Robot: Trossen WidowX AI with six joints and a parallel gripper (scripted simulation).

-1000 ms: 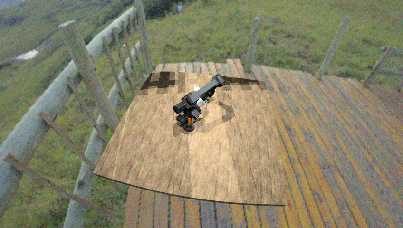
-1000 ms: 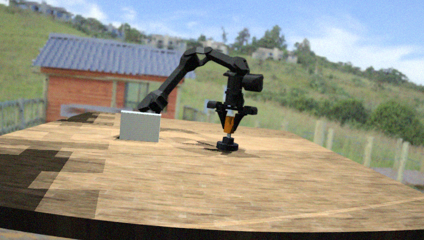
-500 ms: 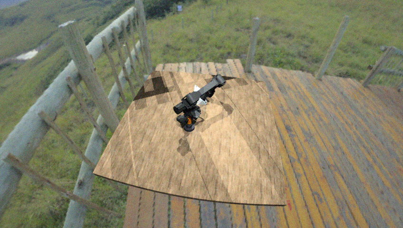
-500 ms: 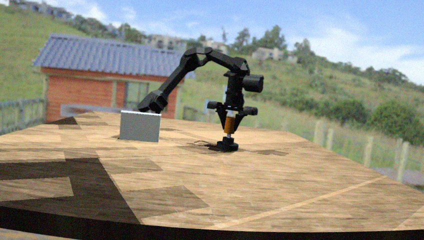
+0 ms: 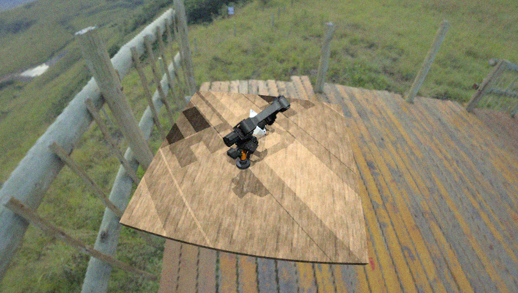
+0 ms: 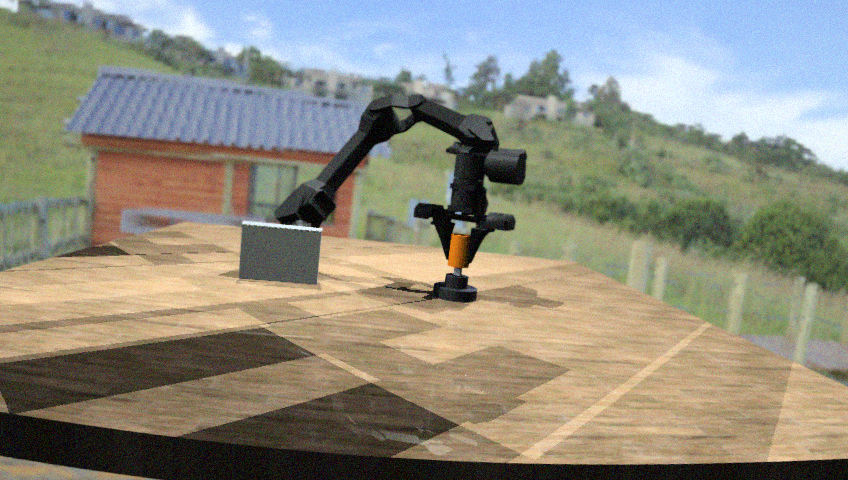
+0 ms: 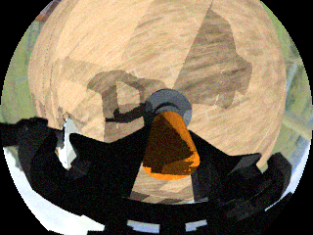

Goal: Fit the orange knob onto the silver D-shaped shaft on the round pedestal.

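Now: gripper tip 30 mm below the orange knob. Round my gripper tip: round pedestal 40 mm below.
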